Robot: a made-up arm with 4 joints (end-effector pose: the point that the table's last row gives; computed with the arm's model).
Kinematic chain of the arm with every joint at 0, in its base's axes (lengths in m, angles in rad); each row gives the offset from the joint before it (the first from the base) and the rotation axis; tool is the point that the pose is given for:
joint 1: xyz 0 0 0.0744 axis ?
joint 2: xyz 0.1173 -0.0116 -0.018 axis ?
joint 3: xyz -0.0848 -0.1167 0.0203 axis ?
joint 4: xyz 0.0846 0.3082 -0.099 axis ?
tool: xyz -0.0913 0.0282 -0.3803
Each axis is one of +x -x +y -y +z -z.
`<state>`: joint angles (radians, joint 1 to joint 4).
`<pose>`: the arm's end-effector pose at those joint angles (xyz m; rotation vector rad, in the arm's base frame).
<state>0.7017 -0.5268 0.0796 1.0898</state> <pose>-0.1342 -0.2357 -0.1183 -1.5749 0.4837 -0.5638</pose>
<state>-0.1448 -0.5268 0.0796 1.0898</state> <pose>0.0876 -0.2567 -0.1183 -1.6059 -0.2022 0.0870</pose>
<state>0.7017 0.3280 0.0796 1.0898</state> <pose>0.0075 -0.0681 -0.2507 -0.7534 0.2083 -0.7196</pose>
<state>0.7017 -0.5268 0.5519 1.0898</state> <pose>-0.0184 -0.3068 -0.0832 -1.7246 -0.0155 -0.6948</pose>
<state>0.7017 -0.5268 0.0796 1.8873</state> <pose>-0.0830 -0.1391 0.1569 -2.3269 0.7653 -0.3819</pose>
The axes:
joint 1: -z
joint 2: +x
joint 3: -y
joint 4: -x

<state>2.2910 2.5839 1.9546 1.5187</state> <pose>-0.0300 -0.2015 -0.1011 -1.1420 0.2464 1.8181</pose>
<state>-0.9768 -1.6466 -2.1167 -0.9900</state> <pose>-0.2166 -0.1033 -0.4801 -0.5175 0.2528 -1.1290</pose>
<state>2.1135 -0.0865 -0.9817 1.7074</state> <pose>-0.1550 0.1329 0.0569 -0.1315 1.7850 -0.7312</pose>
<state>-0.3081 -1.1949 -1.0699 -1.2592</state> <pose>-0.1707 0.0871 -0.4901 0.0020 0.3572 -0.7028</pose>
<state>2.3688 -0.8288 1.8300 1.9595</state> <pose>-0.0956 0.0753 0.1886 2.1887 -0.7859 0.6706</pose>
